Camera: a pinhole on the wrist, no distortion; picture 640 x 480 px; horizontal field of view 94.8 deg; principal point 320.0 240.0 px. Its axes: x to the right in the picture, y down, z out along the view. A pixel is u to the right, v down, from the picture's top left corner.
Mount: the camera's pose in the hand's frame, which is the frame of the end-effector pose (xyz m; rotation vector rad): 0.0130 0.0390 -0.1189 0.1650 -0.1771 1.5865
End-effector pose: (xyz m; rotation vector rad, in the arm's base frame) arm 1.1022 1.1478 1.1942 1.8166 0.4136 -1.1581
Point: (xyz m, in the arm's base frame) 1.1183 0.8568 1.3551
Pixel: 613 325
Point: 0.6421 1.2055 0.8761
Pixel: 38 236
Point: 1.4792 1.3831 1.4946
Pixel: behind the camera
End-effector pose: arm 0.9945 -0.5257 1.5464 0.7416 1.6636 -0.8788
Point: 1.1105 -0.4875 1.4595
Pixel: 588 136
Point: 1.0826 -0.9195 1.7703
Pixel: 256 399
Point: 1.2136 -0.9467 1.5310
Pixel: 344 272
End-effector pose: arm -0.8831 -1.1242 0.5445 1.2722 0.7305 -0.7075
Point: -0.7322 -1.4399 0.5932
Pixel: 427 197
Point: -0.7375 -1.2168 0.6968
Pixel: 607 295
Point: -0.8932 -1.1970 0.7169
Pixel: 450 460
